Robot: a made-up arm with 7 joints. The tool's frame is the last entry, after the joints. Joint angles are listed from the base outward. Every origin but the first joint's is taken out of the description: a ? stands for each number. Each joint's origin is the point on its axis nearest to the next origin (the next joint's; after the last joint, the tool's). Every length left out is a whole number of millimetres.
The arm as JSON. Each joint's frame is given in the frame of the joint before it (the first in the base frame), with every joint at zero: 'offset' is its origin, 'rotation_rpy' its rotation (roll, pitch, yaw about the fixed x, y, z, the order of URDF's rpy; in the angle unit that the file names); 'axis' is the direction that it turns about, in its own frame. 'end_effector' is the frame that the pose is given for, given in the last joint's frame.
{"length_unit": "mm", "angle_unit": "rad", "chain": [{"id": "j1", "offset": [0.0, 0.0, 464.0], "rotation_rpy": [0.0, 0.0, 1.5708], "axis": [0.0, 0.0, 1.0]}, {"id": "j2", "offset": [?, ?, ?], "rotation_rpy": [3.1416, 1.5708, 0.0], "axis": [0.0, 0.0, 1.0]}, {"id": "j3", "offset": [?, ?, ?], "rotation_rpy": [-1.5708, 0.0, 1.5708], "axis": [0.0, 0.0, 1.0]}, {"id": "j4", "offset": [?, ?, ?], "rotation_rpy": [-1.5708, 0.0, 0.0], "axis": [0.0, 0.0, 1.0]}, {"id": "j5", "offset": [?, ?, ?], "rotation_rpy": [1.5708, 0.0, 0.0], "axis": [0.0, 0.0, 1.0]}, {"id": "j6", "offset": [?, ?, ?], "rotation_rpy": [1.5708, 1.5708, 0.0], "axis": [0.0, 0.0, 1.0]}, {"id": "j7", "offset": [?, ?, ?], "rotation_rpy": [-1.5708, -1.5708, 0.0], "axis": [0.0, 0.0, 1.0]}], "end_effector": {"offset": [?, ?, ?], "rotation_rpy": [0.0, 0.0, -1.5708]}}
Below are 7 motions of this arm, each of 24 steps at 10 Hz.
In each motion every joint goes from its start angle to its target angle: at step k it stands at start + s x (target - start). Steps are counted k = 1, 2, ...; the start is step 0. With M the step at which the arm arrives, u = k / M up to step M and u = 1 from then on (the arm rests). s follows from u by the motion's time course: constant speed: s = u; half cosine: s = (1 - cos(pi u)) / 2; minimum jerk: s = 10 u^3 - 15 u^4 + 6 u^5.
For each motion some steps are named. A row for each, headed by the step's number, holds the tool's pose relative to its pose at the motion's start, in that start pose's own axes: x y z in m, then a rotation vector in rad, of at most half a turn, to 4 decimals.
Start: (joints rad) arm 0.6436 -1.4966 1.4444 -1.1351 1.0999 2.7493 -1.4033
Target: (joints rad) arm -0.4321 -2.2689 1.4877 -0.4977 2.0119 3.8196 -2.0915
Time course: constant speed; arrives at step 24
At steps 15, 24:
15: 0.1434 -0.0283 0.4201 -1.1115 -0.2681 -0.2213
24: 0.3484 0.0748 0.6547 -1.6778 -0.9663 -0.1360

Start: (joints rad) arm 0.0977 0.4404 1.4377 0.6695 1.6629 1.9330 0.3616
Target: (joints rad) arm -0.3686 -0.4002 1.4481 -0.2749 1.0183 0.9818 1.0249
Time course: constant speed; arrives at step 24
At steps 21, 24:
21: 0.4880 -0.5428 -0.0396 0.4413 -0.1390 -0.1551
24: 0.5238 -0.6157 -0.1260 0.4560 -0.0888 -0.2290

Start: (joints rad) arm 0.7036 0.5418 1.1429 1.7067 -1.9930 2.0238 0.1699
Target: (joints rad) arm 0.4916 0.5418 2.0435 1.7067 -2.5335 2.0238 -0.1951
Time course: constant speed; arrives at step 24
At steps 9, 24:
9: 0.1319 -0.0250 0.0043 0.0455 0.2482 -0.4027
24: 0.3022 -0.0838 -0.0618 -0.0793 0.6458 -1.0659

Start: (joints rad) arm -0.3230 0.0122 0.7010 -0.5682 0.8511 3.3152 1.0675
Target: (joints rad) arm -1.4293 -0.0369 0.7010 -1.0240 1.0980 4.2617 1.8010
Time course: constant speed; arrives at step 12
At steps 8, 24:
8: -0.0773 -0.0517 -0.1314 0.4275 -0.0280 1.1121
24: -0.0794 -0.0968 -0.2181 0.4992 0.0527 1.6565

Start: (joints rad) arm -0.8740 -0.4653 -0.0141 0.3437 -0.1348 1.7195 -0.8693
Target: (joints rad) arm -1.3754 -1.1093 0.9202 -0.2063 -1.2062 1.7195 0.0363
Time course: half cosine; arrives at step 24
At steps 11, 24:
11: -0.1329 -0.0425 -0.0098 -0.0243 -0.0903 0.1703
24: -0.4131 0.0128 -0.1392 -0.2852 -0.4120 0.3437

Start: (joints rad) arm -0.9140 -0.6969 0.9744 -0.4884 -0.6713 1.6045 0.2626
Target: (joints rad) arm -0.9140 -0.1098 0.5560 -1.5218 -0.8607 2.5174 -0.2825
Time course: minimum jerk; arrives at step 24
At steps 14, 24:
14: 0.3554 -0.1087 -0.3407 -0.1597 1.5841 -0.4740
24: 0.3754 -0.1189 -0.5280 -0.5969 2.3822 -0.5593

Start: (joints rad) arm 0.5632 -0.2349 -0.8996 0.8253 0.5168 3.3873 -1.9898
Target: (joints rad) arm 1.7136 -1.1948 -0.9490 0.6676 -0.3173 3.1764 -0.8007
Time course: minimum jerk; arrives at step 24
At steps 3, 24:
3: 0.0108 0.0039 -0.0094 0.0130 0.0142 0.0396
24: 0.3860 0.8930 -0.1367 0.2035 0.7493 2.7312

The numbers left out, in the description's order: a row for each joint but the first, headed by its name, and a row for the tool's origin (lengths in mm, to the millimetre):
j2: -82.0 0.0 0.0
j3: -536.0 0.0 0.0
j4: 31.0 73.0 0.0
j5: -22.0 -376.0 0.0
j6: 0.0 -107.0 0.0
j7: -122.0 17.0 0.0
tool: 0.0 0.0 0.0

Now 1 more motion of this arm.
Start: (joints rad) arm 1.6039 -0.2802 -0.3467 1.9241 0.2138 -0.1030 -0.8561
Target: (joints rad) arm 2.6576 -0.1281 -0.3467 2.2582 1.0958 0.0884 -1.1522
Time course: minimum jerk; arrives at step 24
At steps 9, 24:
9: 0.1006 -0.1175 0.0741 0.0801 0.0188 -0.3013
24: 0.1352 -0.4030 0.3431 0.4278 -0.0541 -0.8659

